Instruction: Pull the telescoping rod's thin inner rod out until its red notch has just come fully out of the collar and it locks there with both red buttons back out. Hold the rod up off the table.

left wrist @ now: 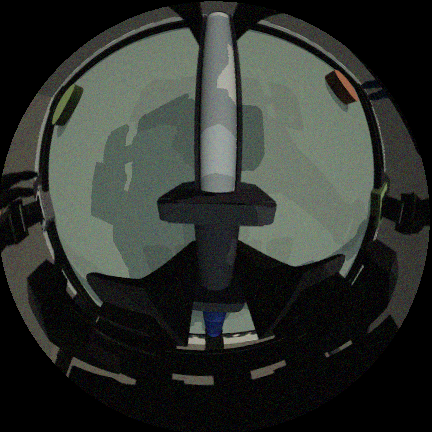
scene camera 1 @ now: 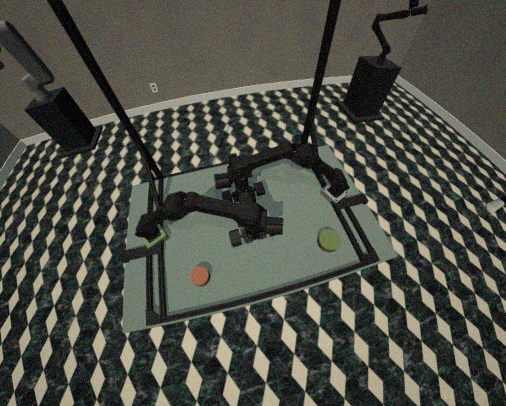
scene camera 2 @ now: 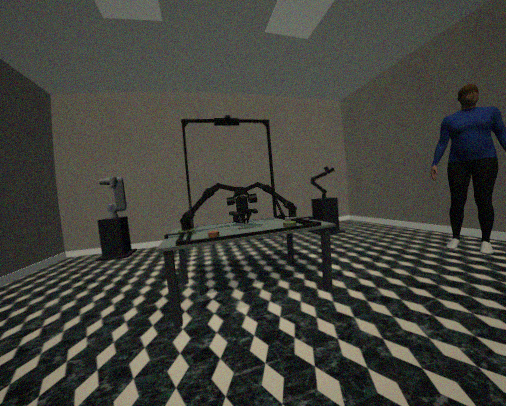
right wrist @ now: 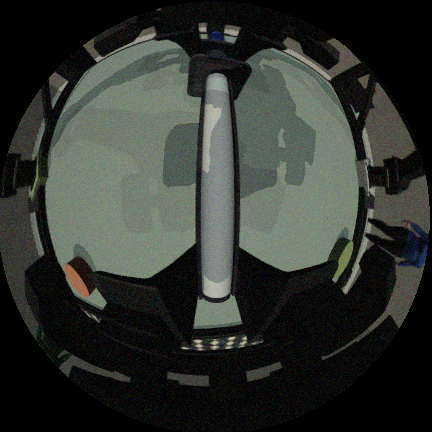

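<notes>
The telescoping rod is held level above the table. Its pale grey tube (left wrist: 217, 150) (right wrist: 217, 200) runs between the grippers into the wide rim of the black collar (left wrist: 216, 213) (right wrist: 198, 77). A narrower blue piece (left wrist: 214, 322) (right wrist: 216, 36) shows past the collar. My left gripper (scene camera 1: 243, 194) (left wrist: 213, 244) is shut on the collar behind its wide rim. My right gripper (scene camera 1: 255, 237) (scene camera 2: 241, 220) (right wrist: 212, 246) is shut on the grey tube near its free end. The red buttons and the red notch do not show; the left fingers and the collar hide that part.
An orange disc (scene camera 1: 199, 276) (scene camera 2: 213, 234) (left wrist: 346, 86) (right wrist: 78, 280) lies on the table (scene camera 1: 270, 275) at the lower left in scene camera 1, a green disc (scene camera 1: 329, 240) (scene camera 2: 290, 224) (left wrist: 66, 105) (right wrist: 345, 260) at the right. Black rails and tall posts frame the table.
</notes>
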